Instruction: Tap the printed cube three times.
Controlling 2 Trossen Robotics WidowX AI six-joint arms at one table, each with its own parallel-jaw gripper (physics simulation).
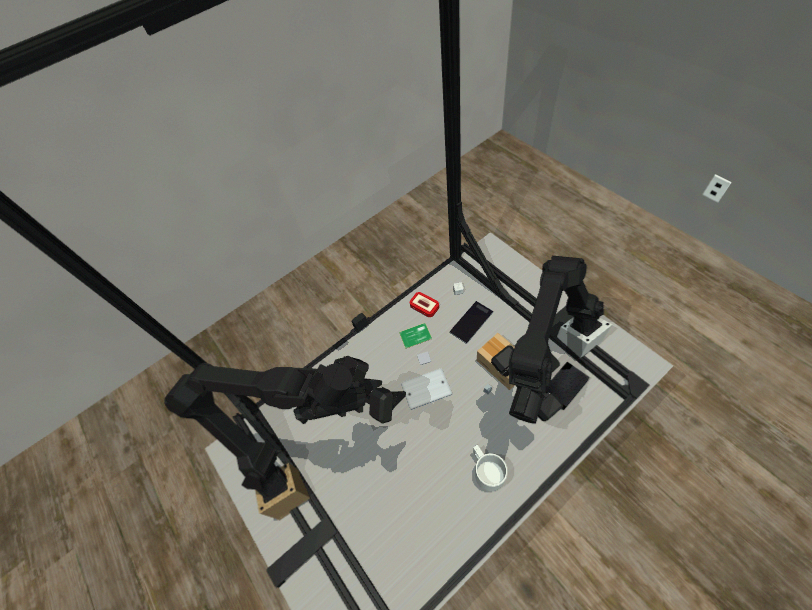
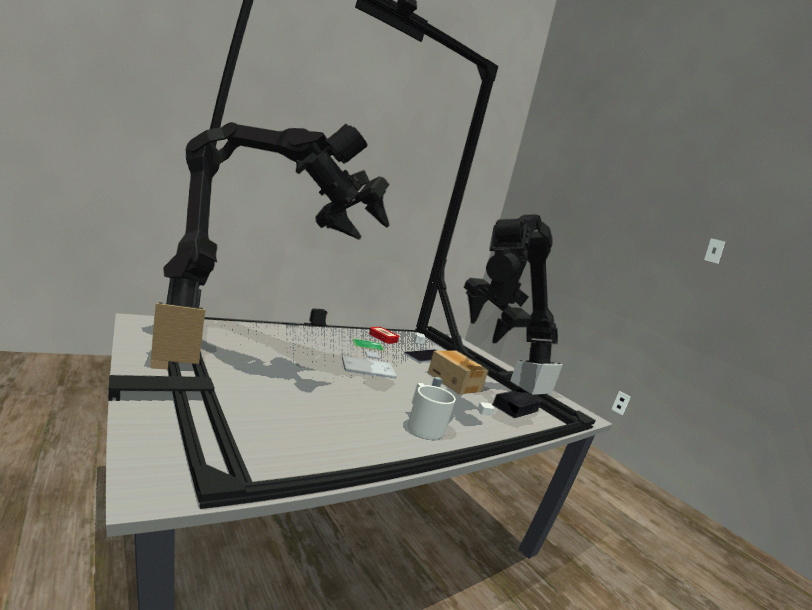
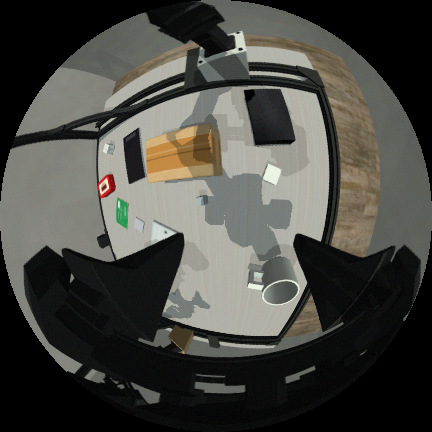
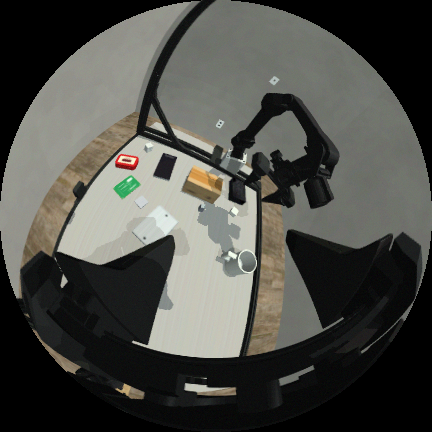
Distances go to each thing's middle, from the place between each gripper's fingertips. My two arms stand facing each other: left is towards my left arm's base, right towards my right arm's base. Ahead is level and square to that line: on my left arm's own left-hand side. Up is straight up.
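My right gripper is 230 mm past the black tablet (image 1: 477,315), and it's 350 mm to the right of the tablet and 360 mm above it.
As for my left hand, the black tablet is 190 mm below it, 320 mm behind it and 60 mm to the left of it. Going by its middle, the tablet is nearer to my left hand than to my right gripper.
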